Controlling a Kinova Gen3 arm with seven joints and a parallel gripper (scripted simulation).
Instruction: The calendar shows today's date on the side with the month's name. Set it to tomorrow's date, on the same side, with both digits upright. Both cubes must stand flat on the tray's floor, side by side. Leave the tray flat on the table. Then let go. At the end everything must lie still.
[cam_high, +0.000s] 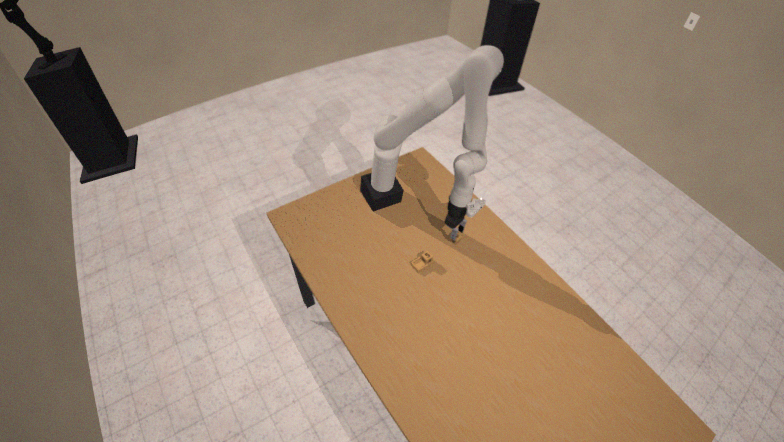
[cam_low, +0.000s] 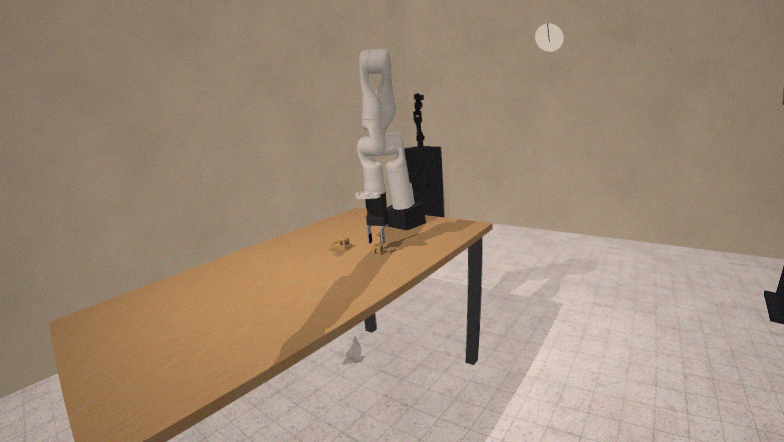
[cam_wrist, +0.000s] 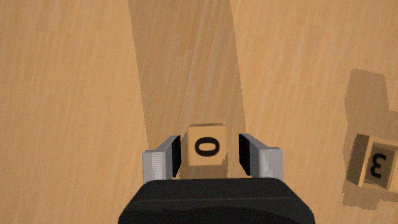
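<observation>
My gripper is now 40 mm above the wooden date cube. From my hand the other things lie so: wooden tray (50 mm ahead, 160 mm to the right, 50 mm below).
</observation>
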